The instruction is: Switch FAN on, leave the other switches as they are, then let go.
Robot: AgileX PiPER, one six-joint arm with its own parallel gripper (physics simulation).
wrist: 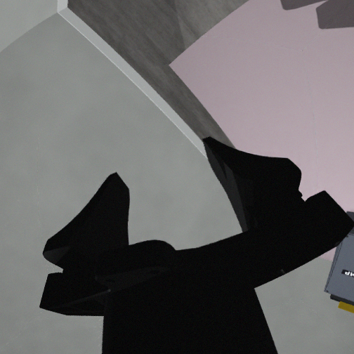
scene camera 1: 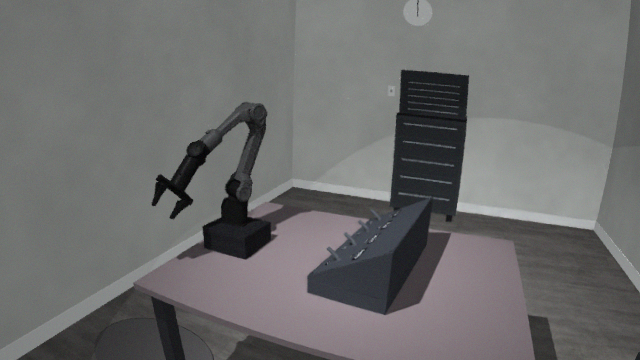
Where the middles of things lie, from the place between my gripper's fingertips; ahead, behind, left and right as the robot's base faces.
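My hand: 280 mm to the right of the sloped switch panel (scene camera 1: 369,273), 640 mm short of it, 120 mm above it.
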